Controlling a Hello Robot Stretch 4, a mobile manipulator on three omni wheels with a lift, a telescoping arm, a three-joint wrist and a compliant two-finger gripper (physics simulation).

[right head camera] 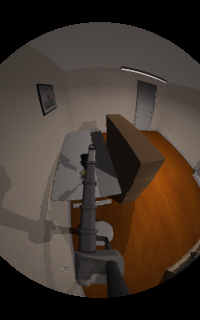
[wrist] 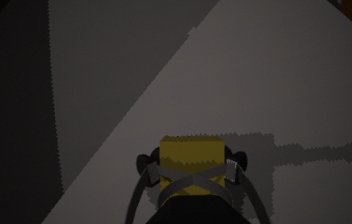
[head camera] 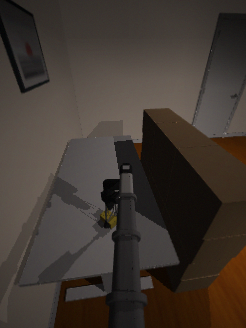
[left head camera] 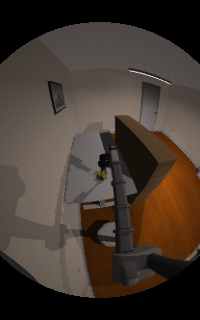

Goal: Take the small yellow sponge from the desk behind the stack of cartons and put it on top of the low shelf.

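Pixels of known places: gripper, fingertip midpoint: [wrist: 191,159] [head camera: 112,223] [left head camera: 103,177]; robot's base at its link origin: [right head camera: 99,232] [left head camera: 111,233].
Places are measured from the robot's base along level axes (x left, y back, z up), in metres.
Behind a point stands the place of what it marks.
The small yellow sponge [head camera: 108,218] {x 0.105, y -0.652, z 0.739 m} [left head camera: 102,176] {x 0.096, y -0.628, z 0.740 m} [wrist: 192,157] {x 0.079, y -0.644, z 0.740 m} lies on the grey desk [head camera: 90,155] {x 0.371, y -1.441, z 0.693 m} [left head camera: 85,145] {x 0.374, y -1.306, z 0.693 m} [right head camera: 75,145] {x 0.363, y -1.285, z 0.692 m} near its middle. In the wrist view my gripper [wrist: 191,159] {x 0.087, y -0.651, z 0.695 m} has a fingertip pressed against each side of the sponge and is shut on it. In the head view the gripper [head camera: 108,220] {x 0.087, y -0.651, z 0.695 m} points down at the sponge from above, partly hidden by the arm. The stack of cartons [head camera: 187,160] {x -0.341, y -0.806, z 1.051 m} [left head camera: 140,150] {x -0.339, y -0.789, z 0.951 m} [right head camera: 131,150] {x -0.354, y -0.680, z 1.035 m} stands along the right side of the desk. I cannot make out the low shelf in these views.
The telescoping arm [head camera: 126,250] {x -0.001, y -0.291, z 1.116 m} [left head camera: 121,215] {x 0.005, y -0.150, z 1.119 m} [right head camera: 88,215] {x -0.009, y -0.151, z 1.119 m} reaches over the desk's near edge, left of the cartons. A wall with a framed picture [head camera: 26,45] {x 0.646, y -1.330, z 1.603 m} is on the left. A grey door [head camera: 220,75] {x -1.735, y -3.317, z 1.248 m} is at the back right. A round pale object [left head camera: 108,234] {x 0.045, y 0.007, z 0.187 m} is on the floor below the arm.
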